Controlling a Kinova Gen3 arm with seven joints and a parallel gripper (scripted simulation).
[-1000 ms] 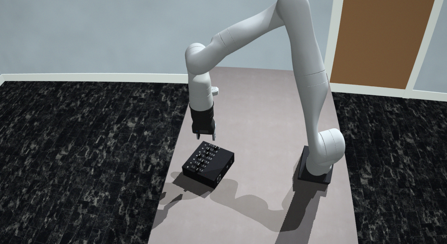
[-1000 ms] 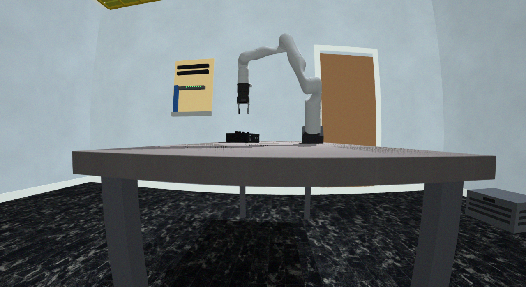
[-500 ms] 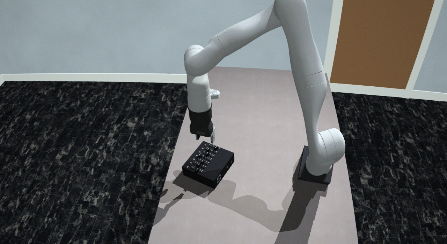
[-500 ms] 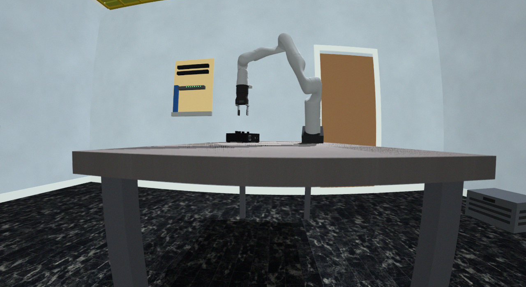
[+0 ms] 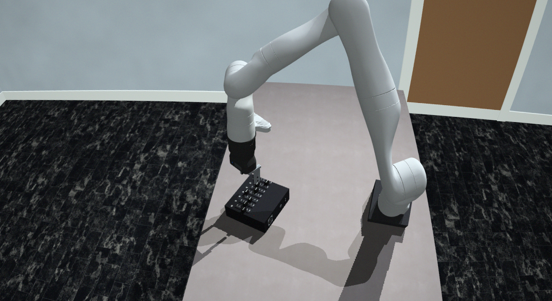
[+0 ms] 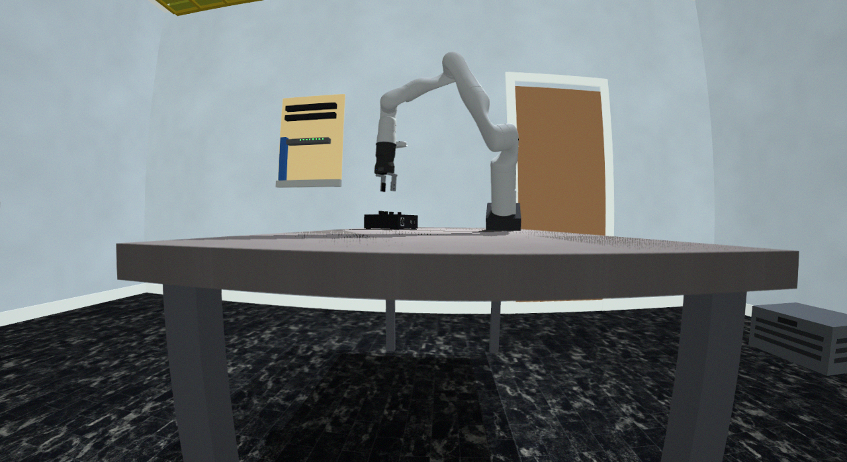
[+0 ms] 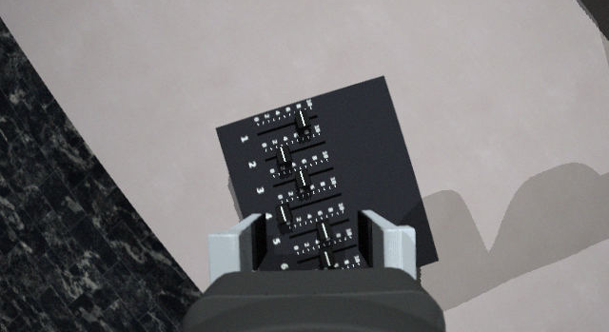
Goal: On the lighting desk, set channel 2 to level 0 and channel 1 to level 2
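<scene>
Right now my hand is 100 mm above the channel 1 cap, 70 mm to the left of it and 30 mm past it. From my hand the other things lie so: channel 5 cap: 100 mm below, 20 mm to the left; channel 3 cap: 100 mm below, 20 mm to the right; channel 4 cap: 100 mm below, 20 mm ahead, 10 mm to the right.
</scene>
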